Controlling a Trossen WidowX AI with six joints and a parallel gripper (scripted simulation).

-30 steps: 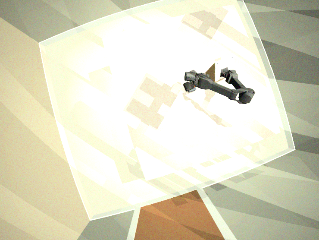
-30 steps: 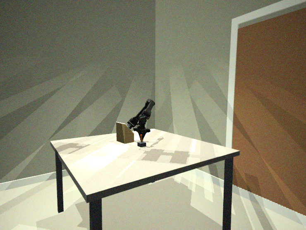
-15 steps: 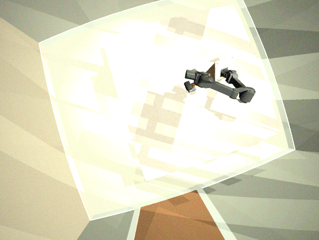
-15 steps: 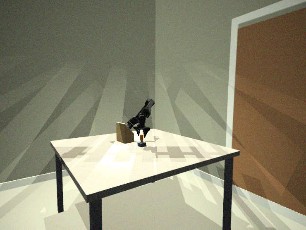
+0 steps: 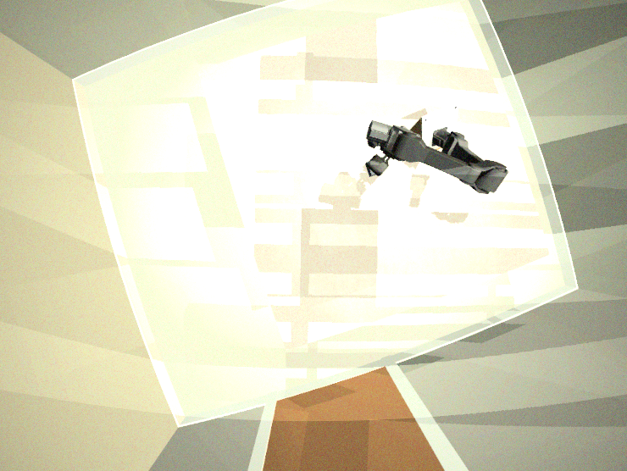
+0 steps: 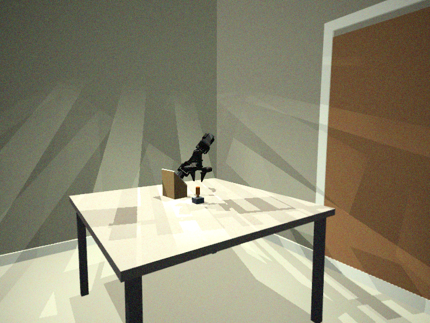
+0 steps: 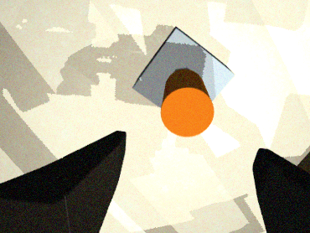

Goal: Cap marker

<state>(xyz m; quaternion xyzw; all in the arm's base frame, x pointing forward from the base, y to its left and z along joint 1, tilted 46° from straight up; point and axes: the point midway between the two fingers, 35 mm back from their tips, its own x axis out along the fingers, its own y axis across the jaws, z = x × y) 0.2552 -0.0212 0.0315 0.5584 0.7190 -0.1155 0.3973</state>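
Right now the orange cap is 6 cm below my gripper tip. Round my gripper tip: dark holder block (12 cm below).
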